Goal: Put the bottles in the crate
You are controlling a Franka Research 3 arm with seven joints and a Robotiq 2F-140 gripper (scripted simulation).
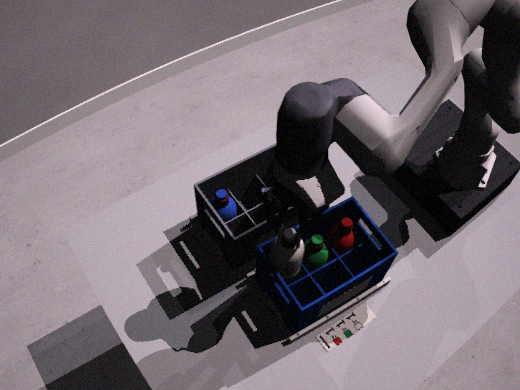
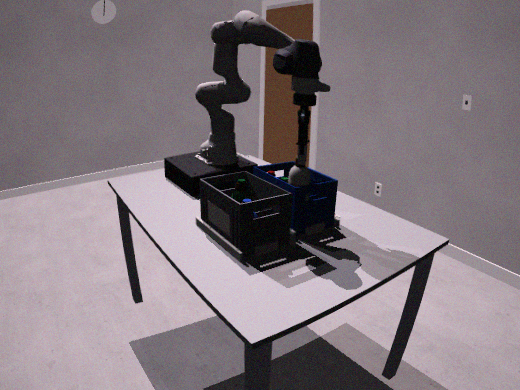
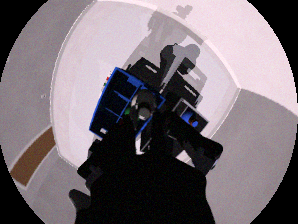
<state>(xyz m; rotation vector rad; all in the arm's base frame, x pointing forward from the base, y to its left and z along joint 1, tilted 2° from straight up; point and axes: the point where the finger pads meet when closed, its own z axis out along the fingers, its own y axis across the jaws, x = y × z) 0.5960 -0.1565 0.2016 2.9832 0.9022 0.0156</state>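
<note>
The white-labelled bottle lies 8 cm below my hand. The rest, counted from my hand: black crate: 10 cm behind, 17 cm to the right, 19 cm below; blue crate: 8 cm behind, 6 cm to the left, 19 cm below; red-label bottle: 17 cm behind, 4 cm to the left, 19 cm below.
</note>
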